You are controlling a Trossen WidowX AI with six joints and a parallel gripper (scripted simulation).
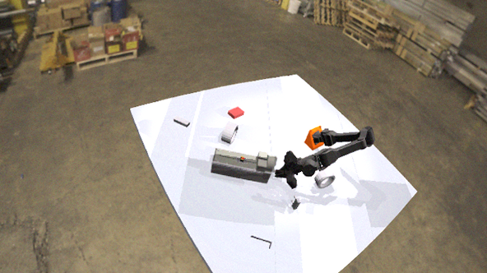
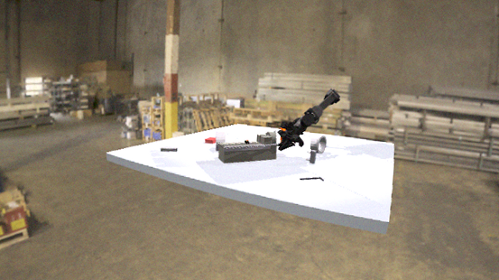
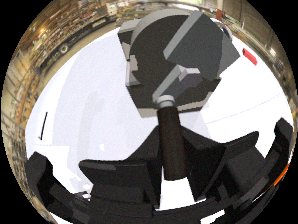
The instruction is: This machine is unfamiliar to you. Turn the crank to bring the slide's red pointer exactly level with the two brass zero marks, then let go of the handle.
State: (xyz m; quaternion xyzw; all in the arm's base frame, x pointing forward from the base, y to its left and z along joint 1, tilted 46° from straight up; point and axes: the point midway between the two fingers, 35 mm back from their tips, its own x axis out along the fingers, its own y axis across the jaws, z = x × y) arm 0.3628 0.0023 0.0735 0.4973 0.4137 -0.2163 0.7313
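Now: gripper tip 30 mm below the dark crank handle, 10 mm to the right of it and 10 mm past it. Also, from my gripper tip: hex key: 260 mm ahead, 220 mm to the left, 30 mm below; red pointer: 130 mm to the right, 100 mm ahead, 50 mm above; small clip: 160 mm to the left, 30 mm ahead, 10 mm below.
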